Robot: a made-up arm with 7 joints.
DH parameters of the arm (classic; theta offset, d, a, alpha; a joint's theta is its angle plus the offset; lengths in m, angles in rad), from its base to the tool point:
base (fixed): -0.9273 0 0.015 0
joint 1: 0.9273 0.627 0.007 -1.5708
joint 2: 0 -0.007 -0.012 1.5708
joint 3: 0 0.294 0.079 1.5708
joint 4: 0 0.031 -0.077 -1.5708
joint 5: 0 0.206 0.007 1.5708
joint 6: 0 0.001 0.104 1.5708
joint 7: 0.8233 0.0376 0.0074 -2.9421
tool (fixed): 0.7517 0.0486 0 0
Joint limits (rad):
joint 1: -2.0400..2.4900
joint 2: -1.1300..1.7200
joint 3: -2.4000..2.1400
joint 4: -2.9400..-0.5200
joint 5: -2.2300..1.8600
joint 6: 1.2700..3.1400
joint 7: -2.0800..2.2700
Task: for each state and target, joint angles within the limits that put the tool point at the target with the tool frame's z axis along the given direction. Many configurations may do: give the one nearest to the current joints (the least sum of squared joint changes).
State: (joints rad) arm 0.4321 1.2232 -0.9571 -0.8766 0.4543 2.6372 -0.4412
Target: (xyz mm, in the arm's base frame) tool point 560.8 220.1 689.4 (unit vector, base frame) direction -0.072 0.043 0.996
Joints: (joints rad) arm 0.8586 1.0806 -0.6940 -1.2890 0.4303 2.1403 -0.5224
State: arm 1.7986 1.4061 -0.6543 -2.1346 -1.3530 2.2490 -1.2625
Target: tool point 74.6 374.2 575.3 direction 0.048 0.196 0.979
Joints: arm 1.2886 0.8364 -0.0516 -2.3100 -1.2612 3.1400 -1.0138
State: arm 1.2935 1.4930 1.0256 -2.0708 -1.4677 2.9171 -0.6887
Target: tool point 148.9 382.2 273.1 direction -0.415 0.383 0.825
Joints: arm 0.9805 1.6855 0.1983 -1.3498 -1.6420 2.3250 -0.7052
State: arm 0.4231 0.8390 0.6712 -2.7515 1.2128 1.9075 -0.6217
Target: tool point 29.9 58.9 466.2 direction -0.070 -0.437 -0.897
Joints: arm -0.0084 1.4592 0.5139 -2.9400 0.8048 1.2729 -0.7480
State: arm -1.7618 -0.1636 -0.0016 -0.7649 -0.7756 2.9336 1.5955
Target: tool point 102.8 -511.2 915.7 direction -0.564 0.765 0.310
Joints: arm -1.6540 0.7848 0.8604 -1.0609 -0.1495 2.7393 1.3280
